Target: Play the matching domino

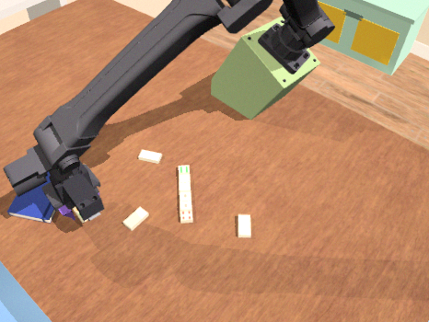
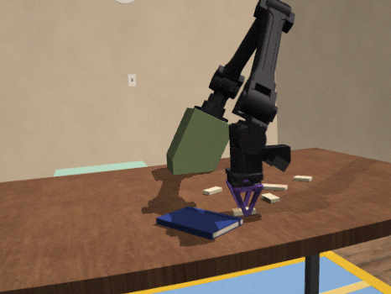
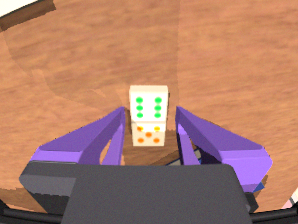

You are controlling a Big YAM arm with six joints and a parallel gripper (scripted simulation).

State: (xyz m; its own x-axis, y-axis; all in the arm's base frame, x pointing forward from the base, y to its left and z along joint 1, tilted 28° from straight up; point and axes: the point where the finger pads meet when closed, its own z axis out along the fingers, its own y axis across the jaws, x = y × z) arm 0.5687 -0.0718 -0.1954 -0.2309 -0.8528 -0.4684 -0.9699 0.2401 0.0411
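Right now my hand is 1 cm short of the book and 12 cm to the left of it.
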